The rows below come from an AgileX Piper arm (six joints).
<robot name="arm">
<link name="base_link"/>
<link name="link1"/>
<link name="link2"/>
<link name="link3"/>
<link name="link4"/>
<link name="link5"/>
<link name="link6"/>
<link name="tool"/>
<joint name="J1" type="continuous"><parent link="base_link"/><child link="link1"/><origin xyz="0 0 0.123"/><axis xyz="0 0 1"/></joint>
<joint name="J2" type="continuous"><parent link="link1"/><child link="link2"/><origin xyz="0 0 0"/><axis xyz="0 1 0"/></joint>
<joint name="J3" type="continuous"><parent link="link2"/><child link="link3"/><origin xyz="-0.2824 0 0.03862"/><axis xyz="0 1 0"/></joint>
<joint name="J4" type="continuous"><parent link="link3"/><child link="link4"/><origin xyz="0.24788 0 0.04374"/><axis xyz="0.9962 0 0.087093"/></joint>
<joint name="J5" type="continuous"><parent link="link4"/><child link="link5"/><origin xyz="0 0 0"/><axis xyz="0 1 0"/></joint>
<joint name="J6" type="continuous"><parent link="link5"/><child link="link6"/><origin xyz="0.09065 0 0.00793"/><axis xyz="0.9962 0 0.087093"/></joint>
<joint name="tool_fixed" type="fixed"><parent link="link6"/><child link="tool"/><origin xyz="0 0 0" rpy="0 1.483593 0"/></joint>
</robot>
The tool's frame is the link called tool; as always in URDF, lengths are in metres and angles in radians. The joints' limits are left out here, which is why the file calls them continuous.
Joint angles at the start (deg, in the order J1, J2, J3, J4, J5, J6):
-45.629, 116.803, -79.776, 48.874, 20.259, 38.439
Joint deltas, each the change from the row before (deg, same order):
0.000, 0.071, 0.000, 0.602, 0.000, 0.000
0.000, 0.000, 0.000, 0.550, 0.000, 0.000
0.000, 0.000, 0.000, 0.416, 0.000, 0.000
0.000, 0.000, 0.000, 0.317, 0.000, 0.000
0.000, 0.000, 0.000, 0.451, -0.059, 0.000
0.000, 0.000, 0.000, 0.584, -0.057, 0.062
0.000, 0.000, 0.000, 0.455, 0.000, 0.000
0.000, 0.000, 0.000, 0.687, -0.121, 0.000
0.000, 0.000, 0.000, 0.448, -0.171, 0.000
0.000, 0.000, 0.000, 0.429, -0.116, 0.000
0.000, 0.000, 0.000, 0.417, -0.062, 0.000
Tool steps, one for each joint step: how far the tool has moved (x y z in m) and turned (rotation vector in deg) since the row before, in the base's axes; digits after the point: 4 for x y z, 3 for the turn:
0.0003, 0.0000, -0.0003, 0.408, -0.315, -0.320
0.0002, 0.0000, 0.0002, 0.326, -0.333, -0.292
0.0002, 0.0000, 0.0001, 0.246, -0.252, -0.221
0.0001, 0.0000, 0.0001, 0.188, -0.192, -0.168
0.0002, -0.0001, 0.0002, 0.224, -0.282, -0.279
0.0002, 0.0000, 0.0002, 0.346, -0.380, -0.390
0.0002, 0.0000, 0.0002, 0.270, -0.276, -0.242
0.0003, -0.0001, 0.0003, 0.319, -0.431, -0.447
0.0001, -0.0002, 0.0002, 0.141, -0.291, -0.354
0.0001, -0.0001, 0.0002, 0.170, -0.272, -0.307
0.0001, -0.0001, 0.0002, 0.202, -0.259, -0.264

